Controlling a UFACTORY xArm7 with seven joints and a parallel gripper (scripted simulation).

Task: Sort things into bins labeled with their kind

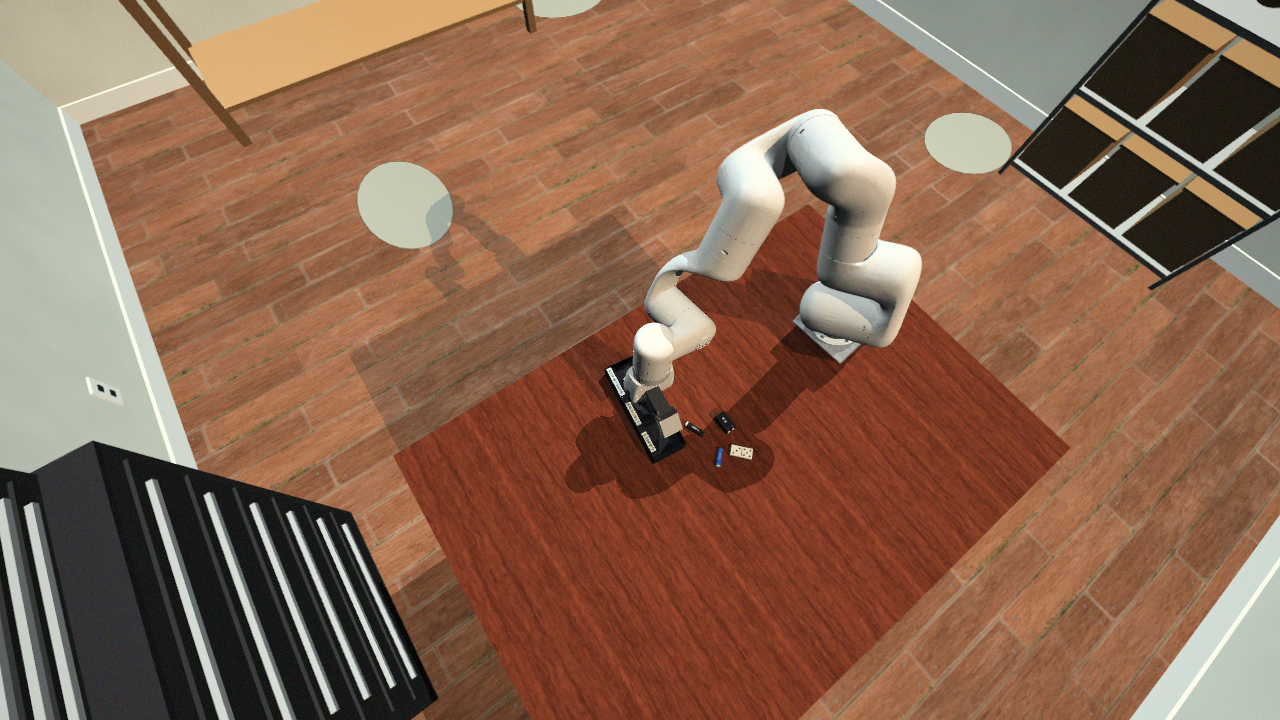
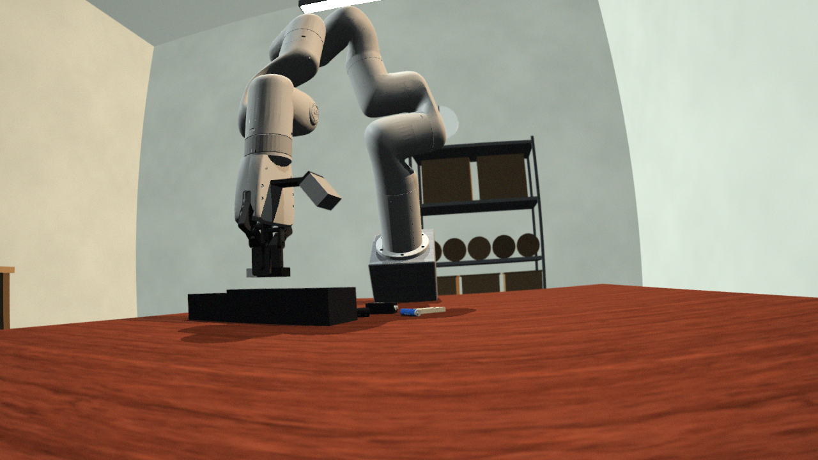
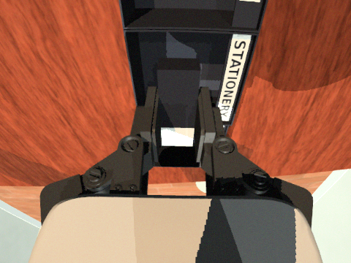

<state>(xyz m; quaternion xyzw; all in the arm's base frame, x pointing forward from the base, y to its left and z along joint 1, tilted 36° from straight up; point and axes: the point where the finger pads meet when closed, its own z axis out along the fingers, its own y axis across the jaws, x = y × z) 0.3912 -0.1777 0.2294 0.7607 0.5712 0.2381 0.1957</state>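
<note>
My gripper is now 1 cm short of the black bin row and 6 cm above it. Also, from my hand: nut (2 cm behind, 8 cm to the right, 8 cm below); black cylindrical battery (5 cm behind, 12 cm to the left, 8 cm below); black boxy battery (11 cm behind, 17 cm to the left, 8 cm below).
</note>
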